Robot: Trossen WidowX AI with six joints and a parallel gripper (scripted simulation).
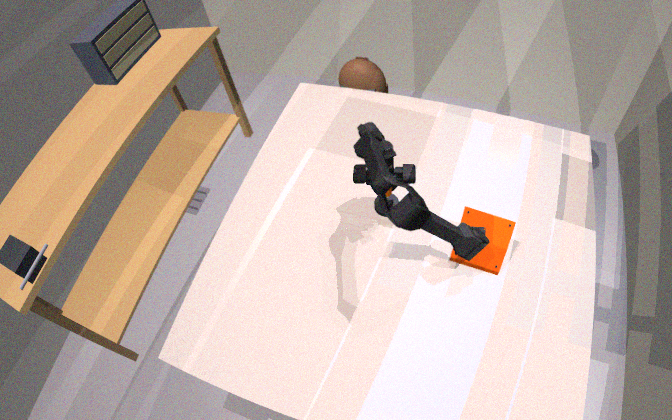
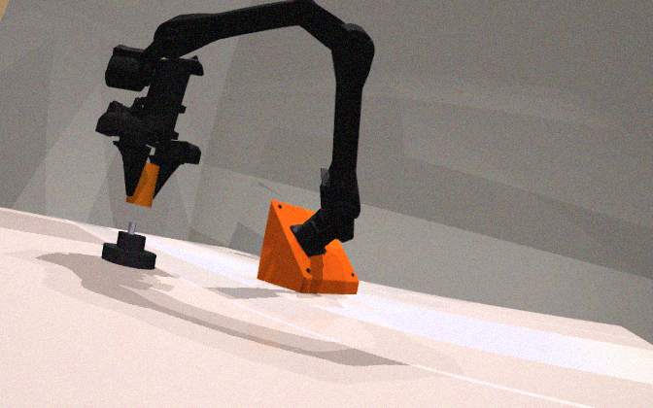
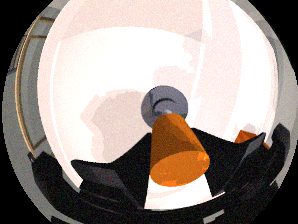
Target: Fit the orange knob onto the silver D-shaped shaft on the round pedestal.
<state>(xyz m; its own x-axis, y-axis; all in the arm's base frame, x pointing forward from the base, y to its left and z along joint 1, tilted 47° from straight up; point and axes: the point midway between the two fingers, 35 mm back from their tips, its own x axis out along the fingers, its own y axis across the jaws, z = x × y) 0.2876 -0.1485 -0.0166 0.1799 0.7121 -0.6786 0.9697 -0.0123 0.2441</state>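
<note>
Now: gripper tip 3 cm below the orange knob. From my gripper tip the other things lie so: round pedestal: 6 cm below.
</note>
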